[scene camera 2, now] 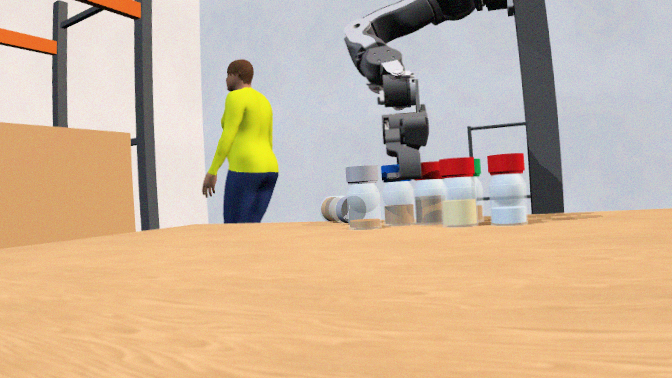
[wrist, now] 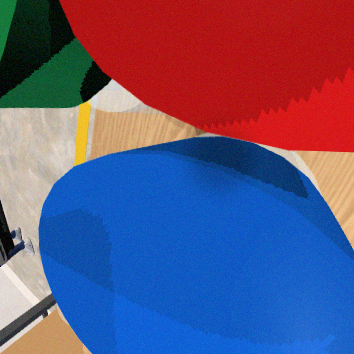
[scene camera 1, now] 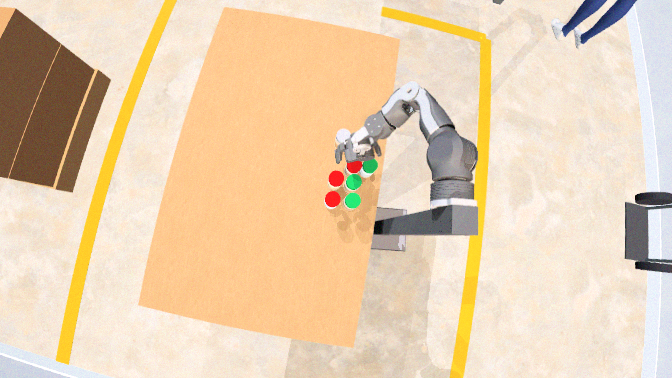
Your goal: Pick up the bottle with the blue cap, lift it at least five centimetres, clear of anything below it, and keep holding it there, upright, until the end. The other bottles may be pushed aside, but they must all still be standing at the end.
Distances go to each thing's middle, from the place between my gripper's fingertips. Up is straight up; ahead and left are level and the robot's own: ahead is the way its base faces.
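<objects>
Green-capped bottle [wrist: 52, 70], 5 cm behind my hand, 4 cm to the left of it, 3 cm below it.
</objects>
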